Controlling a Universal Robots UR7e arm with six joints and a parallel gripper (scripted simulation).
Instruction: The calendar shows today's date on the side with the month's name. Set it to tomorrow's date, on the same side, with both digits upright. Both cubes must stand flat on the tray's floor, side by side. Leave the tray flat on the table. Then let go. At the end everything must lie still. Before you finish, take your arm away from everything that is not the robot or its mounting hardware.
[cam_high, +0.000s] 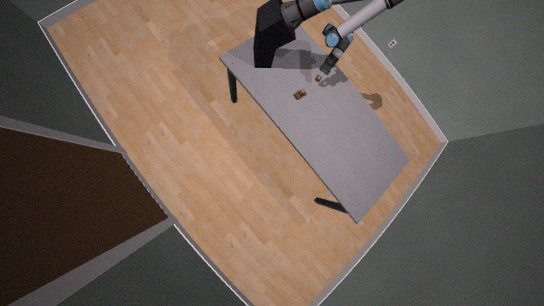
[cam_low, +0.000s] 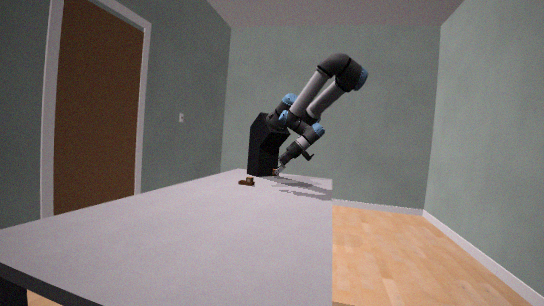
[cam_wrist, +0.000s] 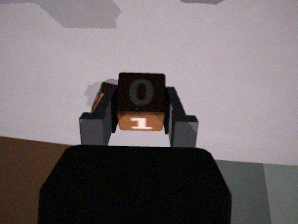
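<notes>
Right now my hand is 1 cm to the left of the brown wooden cube and 1 cm above it. The rest, counted from my hand: calendar tray (1 cm ahead, 17 cm to the right, 8 cm below).
</notes>
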